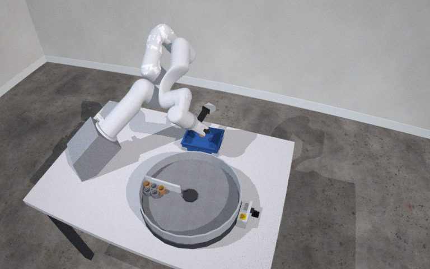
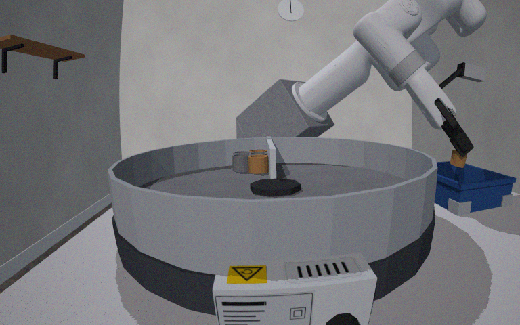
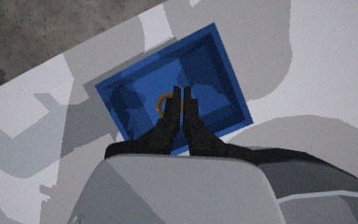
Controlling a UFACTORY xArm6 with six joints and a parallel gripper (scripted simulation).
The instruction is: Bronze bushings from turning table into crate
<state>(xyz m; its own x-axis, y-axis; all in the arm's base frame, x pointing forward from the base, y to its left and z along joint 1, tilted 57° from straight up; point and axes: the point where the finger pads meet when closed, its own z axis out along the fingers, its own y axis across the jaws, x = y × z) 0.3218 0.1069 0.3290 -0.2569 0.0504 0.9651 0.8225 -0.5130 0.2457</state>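
Now: the blue crate 10 mm behind my hand and 80 mm below it. Round my hand: turning table: 140 mm ahead, 320 mm to the right, 50 mm below.
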